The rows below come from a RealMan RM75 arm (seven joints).
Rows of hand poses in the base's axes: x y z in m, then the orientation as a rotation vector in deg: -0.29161, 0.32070, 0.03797, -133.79, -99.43, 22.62; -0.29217, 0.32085, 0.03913, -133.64, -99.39, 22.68; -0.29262, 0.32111, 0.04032, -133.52, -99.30, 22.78; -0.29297, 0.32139, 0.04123, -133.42, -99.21, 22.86; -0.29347, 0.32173, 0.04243, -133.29, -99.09, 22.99; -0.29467, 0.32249, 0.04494, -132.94, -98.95, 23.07; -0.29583, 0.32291, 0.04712, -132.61, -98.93, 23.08; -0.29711, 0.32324, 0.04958, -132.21, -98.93, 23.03; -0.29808, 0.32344, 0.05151, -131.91, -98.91, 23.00; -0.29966, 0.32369, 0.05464, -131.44, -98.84, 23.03; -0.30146, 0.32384, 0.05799, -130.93, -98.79, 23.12; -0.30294, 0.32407, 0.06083, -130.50, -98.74, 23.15; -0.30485, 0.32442, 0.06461, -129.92, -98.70, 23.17; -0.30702, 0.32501, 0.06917, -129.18, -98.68, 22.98; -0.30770, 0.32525, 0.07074, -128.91, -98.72, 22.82; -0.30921, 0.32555, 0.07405, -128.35, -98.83, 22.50; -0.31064, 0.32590, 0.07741, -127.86, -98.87, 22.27; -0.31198, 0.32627, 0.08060, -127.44, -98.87, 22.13; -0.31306, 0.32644, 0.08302, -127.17, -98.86, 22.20; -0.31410, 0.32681, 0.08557, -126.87, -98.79, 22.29
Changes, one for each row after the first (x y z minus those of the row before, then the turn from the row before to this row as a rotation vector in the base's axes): -0.00056, 0.00015, 0.00116, 0.08, 0.12, 0.03; -0.00045, 0.00026, 0.00119, 0.06, 0.15, -0.01; -0.00035, 0.00028, 0.00091, 0.06, 0.13, -0.02; -0.00050, 0.00034, 0.00120, 0.06, 0.18, -0.02; -0.00120, 0.00076, 0.00251, 0.24, 0.28, 0.03; -0.00116, 0.00042, 0.00218, 0.22, 0.19, 0.09; -0.00128, 0.00033, 0.00246, 0.29, 0.19, 0.12; -0.00097, 0.00020, 0.00193, 0.22, 0.15, 0.08; -0.00158, 0.00025, 0.00313, 0.32, 0.29, 0.10; -0.00180, 0.00015, 0.00335, 0.31, 0.33, 0.13; -0.00148, 0.00023, 0.00284, 0.28, 0.26, 0.10; -0.00191, 0.00035, 0.00378, 0.38, 0.33, 0.16; -0.00217, 0.00059, 0.00456, 0.59, 0.31, 0.20; -0.00068, 0.00024, 0.00157, 0.25, 0.05, 0.09; -0.00151, 0.00030, 0.00331, 0.49, 0.10, 0.21; -0.00143, 0.00035, 0.00336, 0.42, 0.13, 0.15; -0.00134, 0.00037, 0.00319, 0.35, 0.15, 0.12; -0.00108, 0.00017, 0.00242, 0.14, 0.18, 0.09; -0.00104, 0.00037, 0.00255, 0.17, 0.23, 0.07
